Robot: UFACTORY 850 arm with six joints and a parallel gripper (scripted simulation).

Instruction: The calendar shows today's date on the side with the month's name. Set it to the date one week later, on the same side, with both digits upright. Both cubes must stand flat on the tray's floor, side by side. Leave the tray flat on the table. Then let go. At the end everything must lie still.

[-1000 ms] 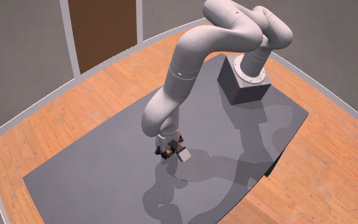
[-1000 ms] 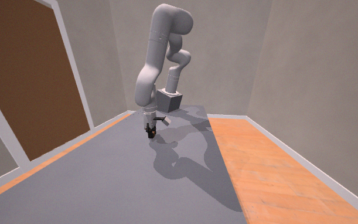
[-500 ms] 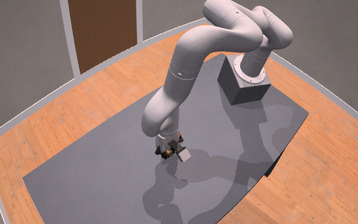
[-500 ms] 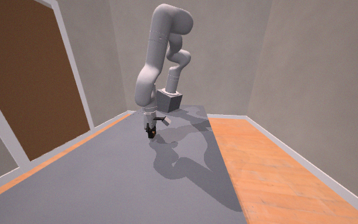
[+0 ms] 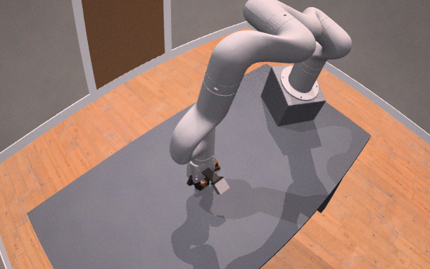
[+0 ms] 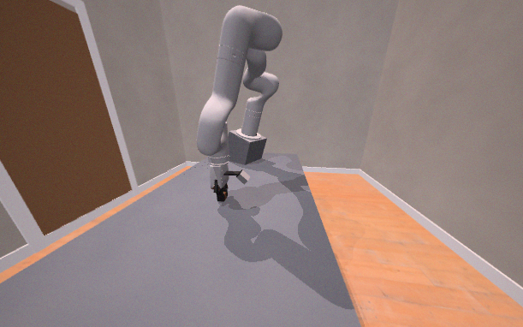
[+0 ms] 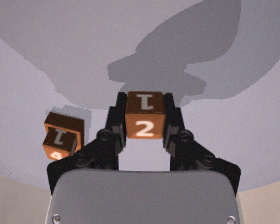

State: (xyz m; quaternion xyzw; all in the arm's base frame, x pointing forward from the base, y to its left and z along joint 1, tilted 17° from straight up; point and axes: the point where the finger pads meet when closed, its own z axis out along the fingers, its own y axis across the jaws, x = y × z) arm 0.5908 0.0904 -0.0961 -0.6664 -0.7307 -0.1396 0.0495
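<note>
The number cube lies 1 cm below my hand. The rest, counted from my hand: brown wooden calendar tray (9 cm behind, 6 cm to the right, 1 cm below).
</note>
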